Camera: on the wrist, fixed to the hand. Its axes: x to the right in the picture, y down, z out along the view.
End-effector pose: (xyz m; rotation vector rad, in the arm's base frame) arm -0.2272 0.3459 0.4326 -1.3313 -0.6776 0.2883
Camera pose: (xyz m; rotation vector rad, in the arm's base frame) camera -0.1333 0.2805 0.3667 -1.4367 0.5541 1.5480
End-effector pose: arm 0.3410 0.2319 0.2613 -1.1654 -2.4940 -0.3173
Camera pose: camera 0.4070 0.2445 0.3750 -2.4693 -0.9110 0.3292
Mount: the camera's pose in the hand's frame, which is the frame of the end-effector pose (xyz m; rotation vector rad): 0.0174 0.0643 -0.1140 0.1732 0.0031 1.5836
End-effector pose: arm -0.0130 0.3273 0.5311 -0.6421 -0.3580 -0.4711
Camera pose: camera 0.0547 0.2939 0.4228 -0.5746 0.1774 1.0594
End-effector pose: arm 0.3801 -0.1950 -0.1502 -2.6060 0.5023 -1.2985
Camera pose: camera 0.2848 -0.2629 -0.0891 -1.2044 1.7565 -0.6296
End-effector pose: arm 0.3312 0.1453 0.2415 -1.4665 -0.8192 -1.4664
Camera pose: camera 0.3448 0.0140 0.2406 -1.3261 0.3113 -0.1628
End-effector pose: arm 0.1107 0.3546 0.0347 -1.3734 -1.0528 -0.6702
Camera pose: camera 0.1979 0.2555 0.0343 -1.5540 0.1844 0.5822
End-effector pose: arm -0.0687 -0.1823 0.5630 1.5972 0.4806 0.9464
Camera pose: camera -0.1600 -0.1154 0.6311 2.0160 -0.9342 2.0437
